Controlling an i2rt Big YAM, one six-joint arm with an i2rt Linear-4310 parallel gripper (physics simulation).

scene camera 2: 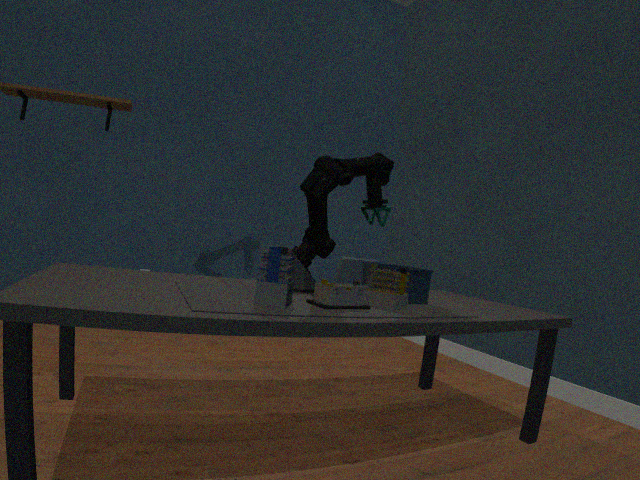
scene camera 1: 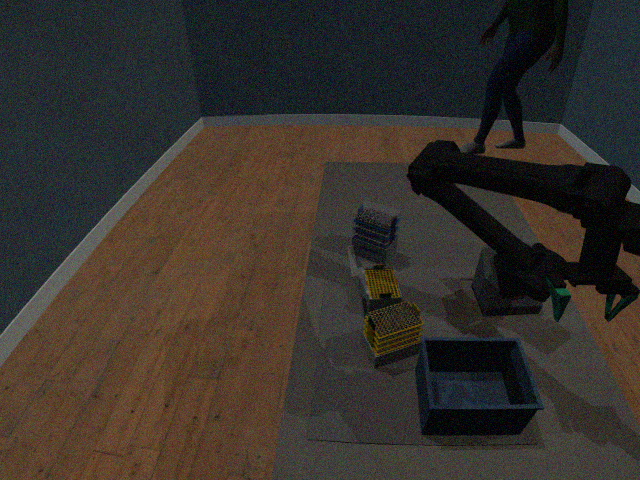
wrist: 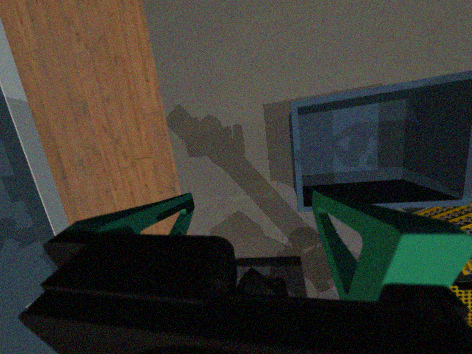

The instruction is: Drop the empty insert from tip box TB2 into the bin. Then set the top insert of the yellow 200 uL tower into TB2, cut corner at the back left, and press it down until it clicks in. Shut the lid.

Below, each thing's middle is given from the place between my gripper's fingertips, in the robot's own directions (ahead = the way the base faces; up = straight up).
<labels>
My gripper is now 16 cm short of the blue bin (scene camera 1: 466,386), 2 cm to the left of it and 20 cm above it. The rest, counted from my hand: blue-grey tower of inserts (scene camera 1: 375,228): 26 cm ahead, 56 cm to the right, 19 cm below.
</labels>
